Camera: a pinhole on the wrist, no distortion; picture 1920 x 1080 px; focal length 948.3 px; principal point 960.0 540.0 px. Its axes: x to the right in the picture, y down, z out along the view. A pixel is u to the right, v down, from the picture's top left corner.
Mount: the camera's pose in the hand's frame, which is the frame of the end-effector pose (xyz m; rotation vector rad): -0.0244 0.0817 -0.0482 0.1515 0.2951 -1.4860
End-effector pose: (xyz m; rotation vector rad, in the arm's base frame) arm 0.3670 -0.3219 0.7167 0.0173 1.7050 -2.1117
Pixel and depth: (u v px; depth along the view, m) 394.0 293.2 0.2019
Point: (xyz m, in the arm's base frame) 0.5154 -0.4949 0.6521
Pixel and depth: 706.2 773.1 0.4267
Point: 0.3839 -0.7301 0.7047
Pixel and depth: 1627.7 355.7 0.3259
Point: 0.3779 -0.4619 0.9956
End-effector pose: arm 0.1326 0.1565 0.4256 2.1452 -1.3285 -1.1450
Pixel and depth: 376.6 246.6 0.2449
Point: -0.1579 0.1793 0.4215
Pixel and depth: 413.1 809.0 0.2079
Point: -0.0802 0.0631 0.3908
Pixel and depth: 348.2 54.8 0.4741
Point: -0.4512 0.3045 0.3689
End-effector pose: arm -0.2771 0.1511 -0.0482 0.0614 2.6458 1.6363
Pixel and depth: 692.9 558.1 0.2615
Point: -0.2682 0.3852 -0.0763
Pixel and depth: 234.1 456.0 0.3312
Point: -0.2225 0.5581 0.0039
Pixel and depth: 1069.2 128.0 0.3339
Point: -0.1333 0.3600 -0.2229
